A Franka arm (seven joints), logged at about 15 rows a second.
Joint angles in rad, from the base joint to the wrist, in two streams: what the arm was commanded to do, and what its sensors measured. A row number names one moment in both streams.
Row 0, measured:
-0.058 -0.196 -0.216 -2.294 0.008 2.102 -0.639
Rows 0 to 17, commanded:
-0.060 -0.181 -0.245 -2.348 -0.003 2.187 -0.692
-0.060 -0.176 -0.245 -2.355 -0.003 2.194 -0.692
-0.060 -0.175 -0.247 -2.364 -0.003 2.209 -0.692
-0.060 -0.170 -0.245 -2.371 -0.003 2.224 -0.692
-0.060 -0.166 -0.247 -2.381 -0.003 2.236 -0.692
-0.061 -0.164 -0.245 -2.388 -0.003 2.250 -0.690
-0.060 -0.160 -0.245 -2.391 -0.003 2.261 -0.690
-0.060 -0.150 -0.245 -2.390 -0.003 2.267 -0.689
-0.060 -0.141 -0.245 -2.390 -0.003 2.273 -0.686
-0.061 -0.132 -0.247 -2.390 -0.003 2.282 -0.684
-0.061 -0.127 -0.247 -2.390 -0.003 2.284 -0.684
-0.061 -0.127 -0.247 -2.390 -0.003 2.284 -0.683
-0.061 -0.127 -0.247 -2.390 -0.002 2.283 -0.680
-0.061 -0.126 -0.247 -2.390 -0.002 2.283 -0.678
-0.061 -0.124 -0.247 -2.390 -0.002 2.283 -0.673
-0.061 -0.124 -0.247 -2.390 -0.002 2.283 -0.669
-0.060 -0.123 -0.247 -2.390 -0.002 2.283 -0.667
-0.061 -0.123 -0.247 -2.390 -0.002 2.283 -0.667
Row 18, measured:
-0.058 -0.127 -0.245 -2.383 0.008 2.261 -0.674
